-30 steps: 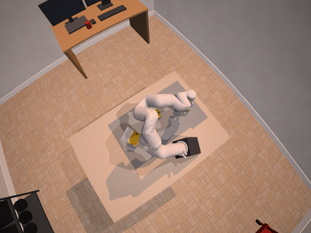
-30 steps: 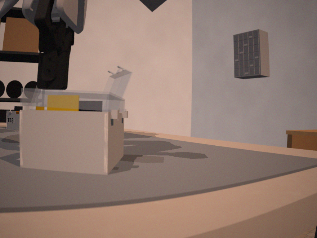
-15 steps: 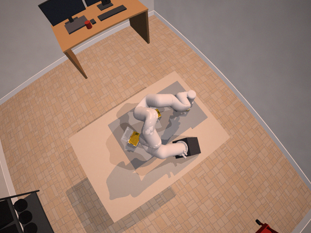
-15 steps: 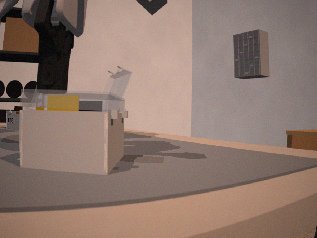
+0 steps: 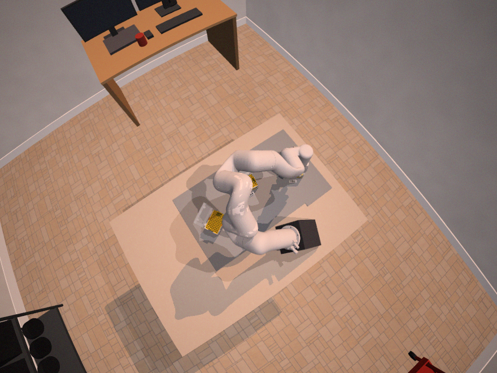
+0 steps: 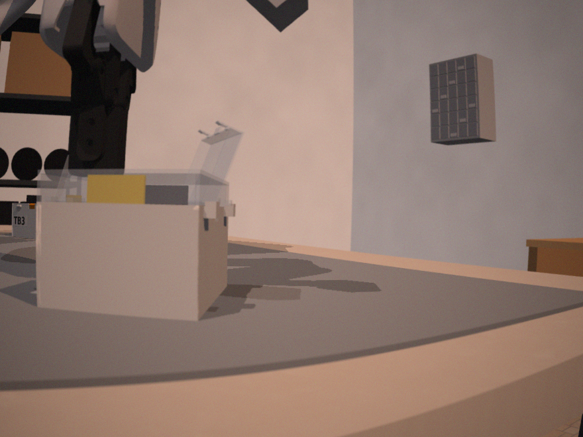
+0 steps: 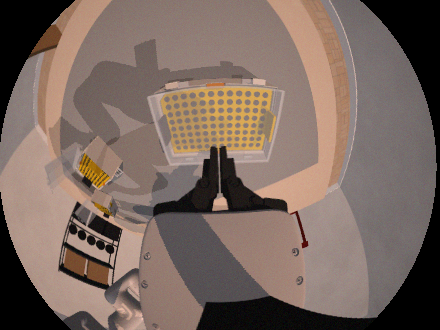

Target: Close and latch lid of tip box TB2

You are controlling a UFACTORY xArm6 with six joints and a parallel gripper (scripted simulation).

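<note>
Right now my hand is 3 cm short of the clear lid, 3 cm above it and 2 cm to the left of it. Round my hand: box marked TB3: 54 cm to the left, 5 cm ahead, 3 cm below; then label tape: 9 cm below, 2 cm behind, 1 cm to the left.
</note>
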